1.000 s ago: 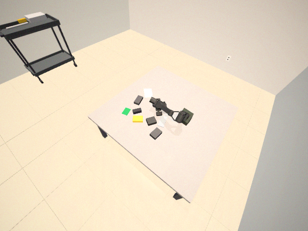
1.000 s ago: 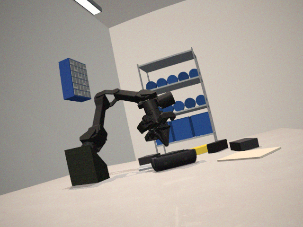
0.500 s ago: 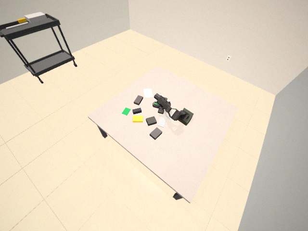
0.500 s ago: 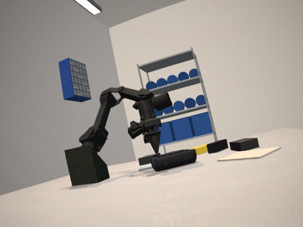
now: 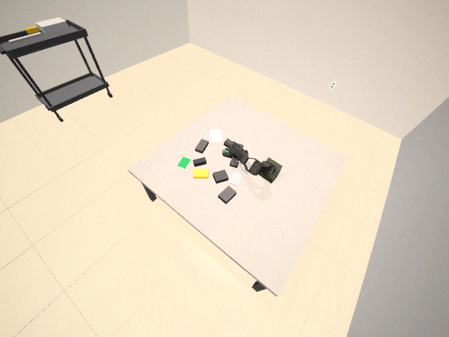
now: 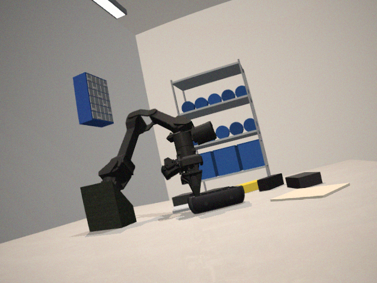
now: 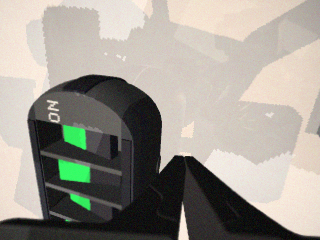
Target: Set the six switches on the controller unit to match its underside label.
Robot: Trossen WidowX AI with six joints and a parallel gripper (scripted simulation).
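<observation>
Right now my gripper tip is 10 cm past the light grey plate, 10 cm to the right of it and 3 cm above it. The rest, counted from my gripper tip: green card: 28 cm ahead, 29 cm to the left, 4 cm below; then yellow block: 10 cm ahead, 28 cm to the left, 2 cm below; then white sheet: 31 cm ahead, 10 cm to the right, 4 cm below.
</observation>
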